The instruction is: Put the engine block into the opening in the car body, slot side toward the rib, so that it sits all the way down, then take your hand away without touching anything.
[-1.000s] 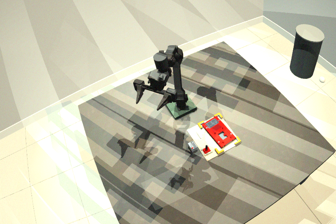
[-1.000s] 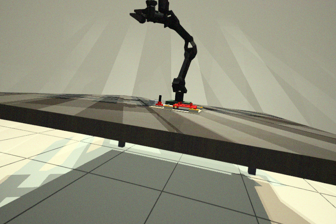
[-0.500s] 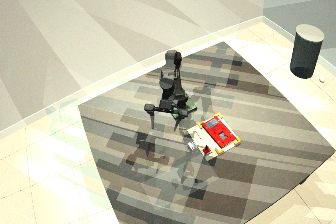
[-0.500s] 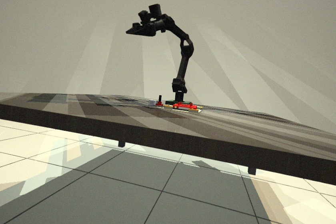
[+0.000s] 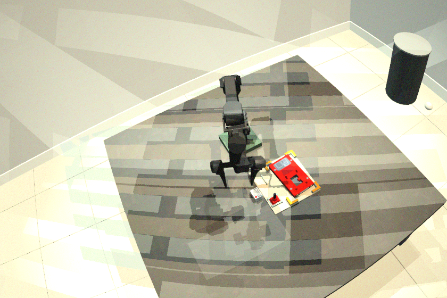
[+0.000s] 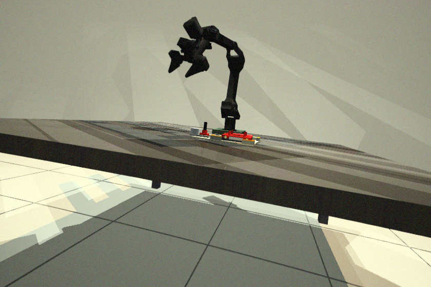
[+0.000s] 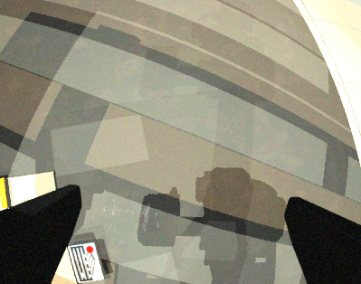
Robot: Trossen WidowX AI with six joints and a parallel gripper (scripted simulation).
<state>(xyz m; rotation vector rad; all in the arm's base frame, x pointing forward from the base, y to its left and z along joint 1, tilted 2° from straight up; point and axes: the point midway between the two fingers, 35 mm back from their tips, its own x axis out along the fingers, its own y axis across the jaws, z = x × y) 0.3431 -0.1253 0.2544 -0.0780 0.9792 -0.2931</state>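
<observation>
Right now the grey engine block is 220 mm below my gripper tip, 90 mm to the left of it and 70 mm behind it. The rest, counted from my gripper tip: black upright peg (200 mm below, 140 mm to the left, 10 mm behind).
</observation>
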